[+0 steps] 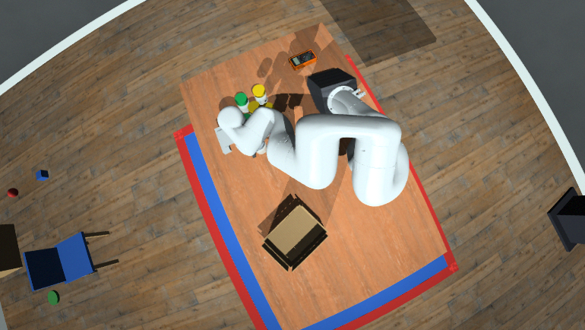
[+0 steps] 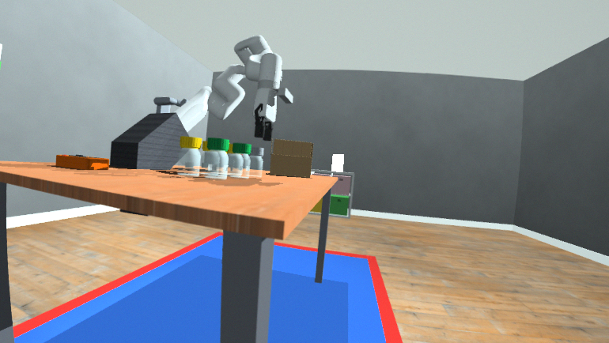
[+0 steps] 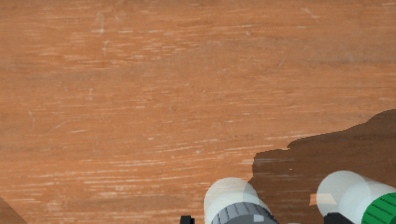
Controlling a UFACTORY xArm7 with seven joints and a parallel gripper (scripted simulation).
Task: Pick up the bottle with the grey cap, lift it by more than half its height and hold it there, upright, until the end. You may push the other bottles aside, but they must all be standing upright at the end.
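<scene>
Right now my hand is 10 cm above the grey-capped bottle and 2 cm past it. The rest, counted from my hand: red-capped bottle: 10 cm below, 10 cm behind, 2 cm to the left; orange meter: 42 cm behind, 28 cm to the right, 14 cm below.
</scene>
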